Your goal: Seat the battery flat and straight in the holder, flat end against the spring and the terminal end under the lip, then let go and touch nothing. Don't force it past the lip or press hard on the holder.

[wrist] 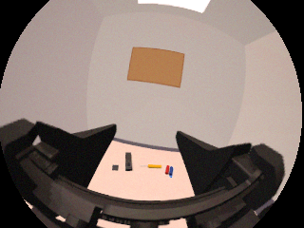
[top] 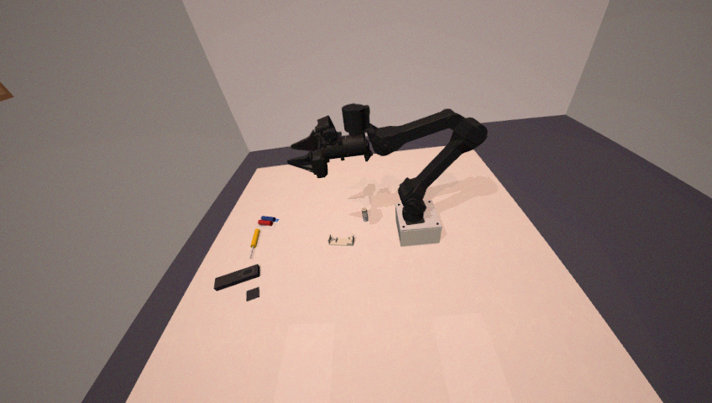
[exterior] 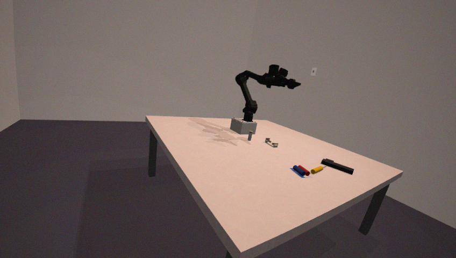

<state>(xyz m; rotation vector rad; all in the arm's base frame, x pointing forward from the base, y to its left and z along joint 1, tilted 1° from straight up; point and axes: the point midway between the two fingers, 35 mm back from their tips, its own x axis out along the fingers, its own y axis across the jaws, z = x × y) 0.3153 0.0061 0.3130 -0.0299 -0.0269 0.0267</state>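
Right now the grey battery is 38 cm below my gripper tip, 18 cm behind it and 12 cm to the right of it. Round my gripper tip: yellow screwdriver (40 cm below, 29 cm ahead, 6 cm to the right); black remote (39 cm below, 31 cm ahead, 9 cm to the left); black remote cover (41 cm below, 24 cm ahead, 16 cm to the left).
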